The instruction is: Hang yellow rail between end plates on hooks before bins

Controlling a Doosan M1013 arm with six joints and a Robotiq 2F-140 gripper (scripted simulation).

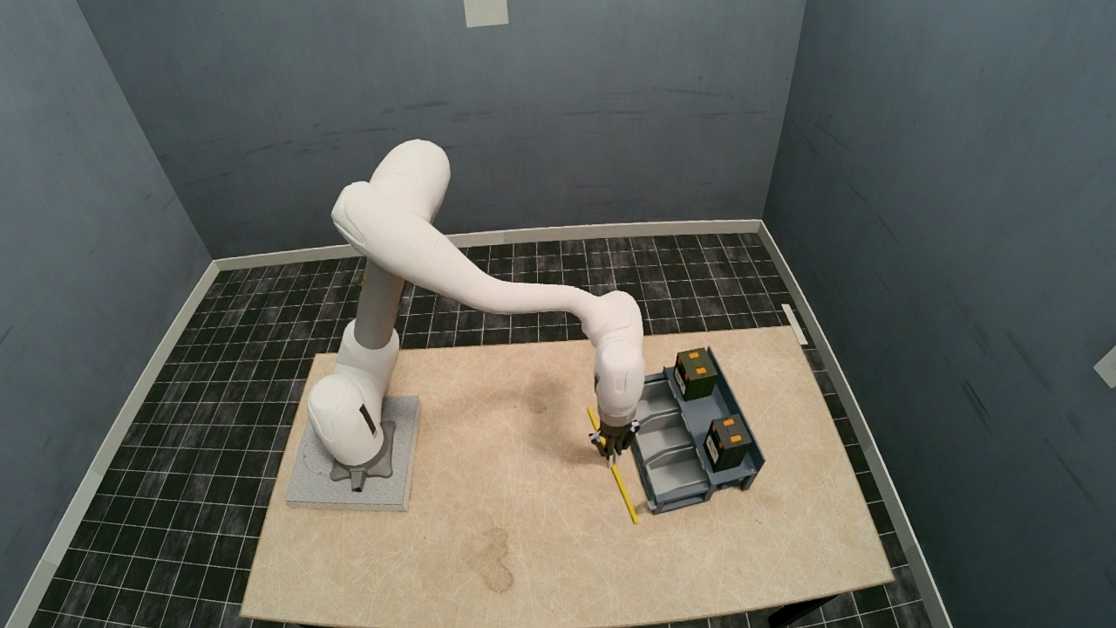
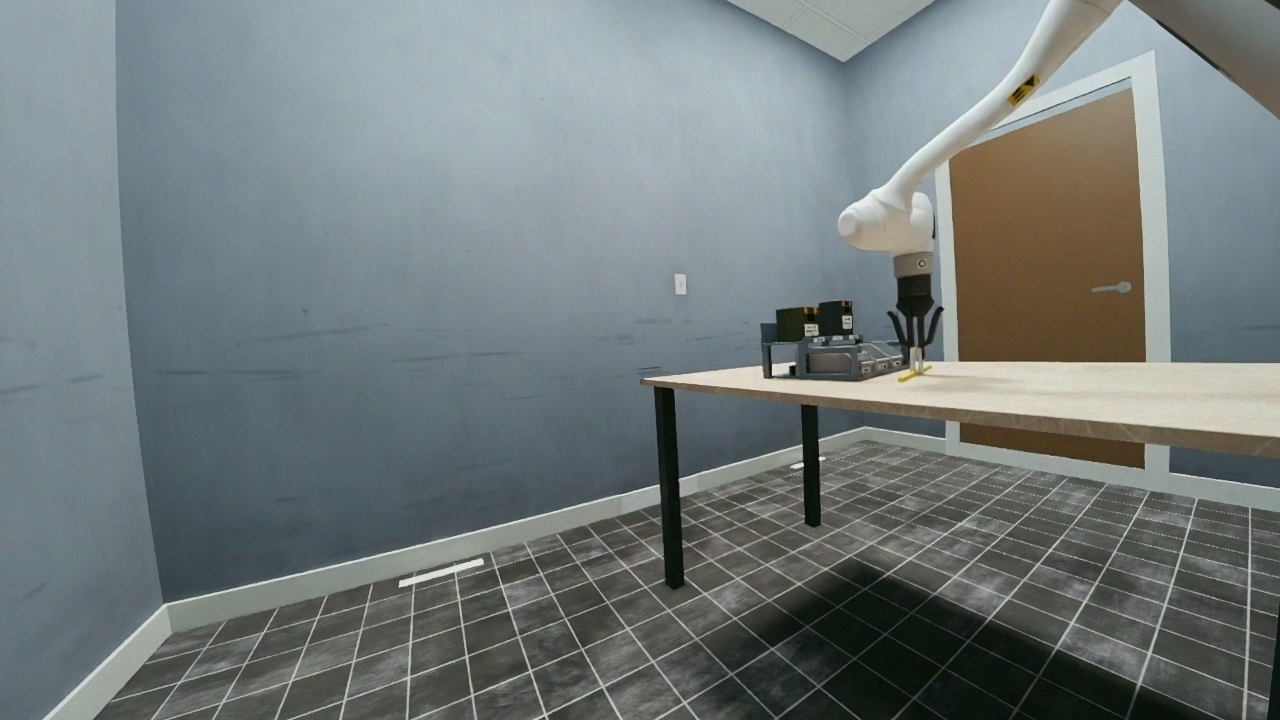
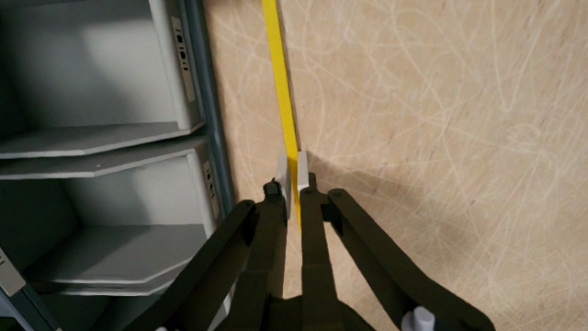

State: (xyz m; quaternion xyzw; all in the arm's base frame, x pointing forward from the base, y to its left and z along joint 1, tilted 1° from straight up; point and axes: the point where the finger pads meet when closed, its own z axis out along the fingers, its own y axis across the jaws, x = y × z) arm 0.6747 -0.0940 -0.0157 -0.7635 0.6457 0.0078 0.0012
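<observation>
The yellow rail is 3 cm below my hand.
</observation>
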